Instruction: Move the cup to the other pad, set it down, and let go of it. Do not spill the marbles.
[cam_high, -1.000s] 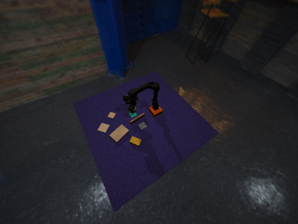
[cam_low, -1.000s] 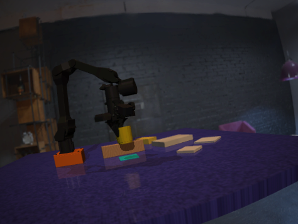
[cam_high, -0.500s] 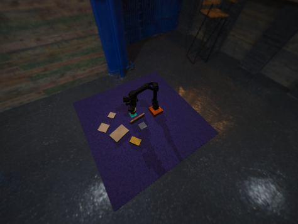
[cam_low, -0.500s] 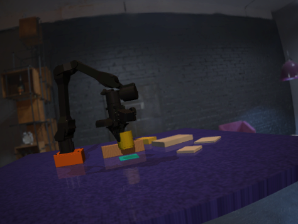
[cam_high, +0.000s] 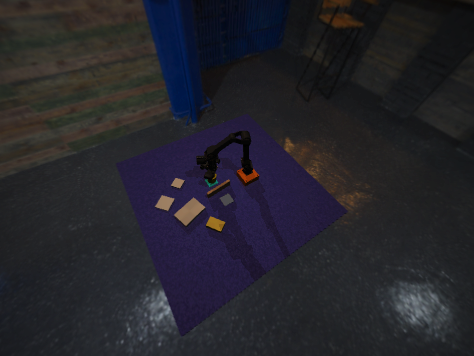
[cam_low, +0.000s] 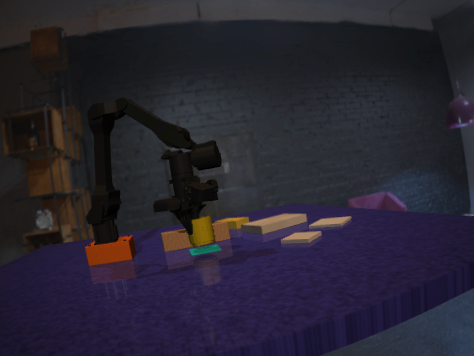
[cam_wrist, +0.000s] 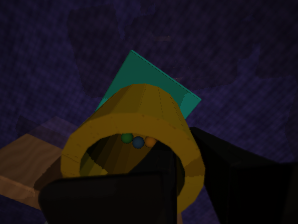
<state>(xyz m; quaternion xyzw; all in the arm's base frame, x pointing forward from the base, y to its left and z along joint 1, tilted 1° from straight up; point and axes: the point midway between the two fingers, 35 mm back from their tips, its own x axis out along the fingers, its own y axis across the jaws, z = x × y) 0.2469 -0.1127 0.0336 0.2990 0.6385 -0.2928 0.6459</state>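
The teal pad lies 60 mm below my gripper tip, 20 mm to the left of it and 20 mm ahead of it. The rest, counted from my gripper tip: wooden bar 120 mm to the left, 40 mm below, 20 mm ahead; grey pad 210 mm to the left, 60 mm below, 10 mm ahead.
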